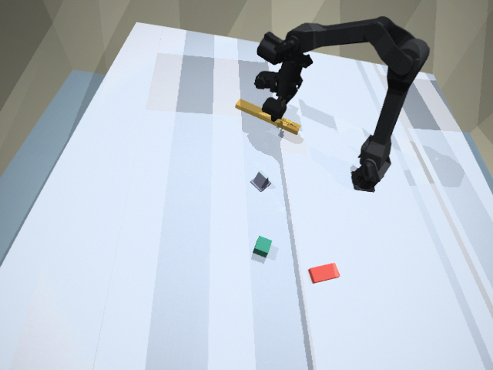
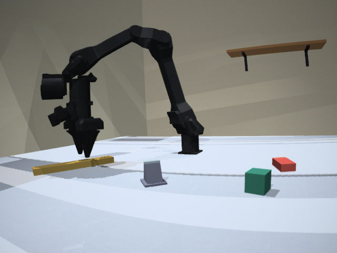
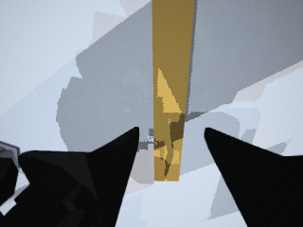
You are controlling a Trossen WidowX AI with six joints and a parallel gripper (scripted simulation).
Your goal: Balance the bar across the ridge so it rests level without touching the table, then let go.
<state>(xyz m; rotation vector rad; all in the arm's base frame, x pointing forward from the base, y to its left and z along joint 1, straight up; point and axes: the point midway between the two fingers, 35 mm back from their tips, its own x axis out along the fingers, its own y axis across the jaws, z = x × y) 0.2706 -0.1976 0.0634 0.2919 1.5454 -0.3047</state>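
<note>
The yellow bar is 30 mm ahead of my gripper tip, 20 mm below it and 10 mm to the right of it. Round my gripper tip: flat red block 480 mm to the left, 120 mm behind, 20 mm below; green cube 440 mm to the left, 30 mm ahead, 10 mm below.
</note>
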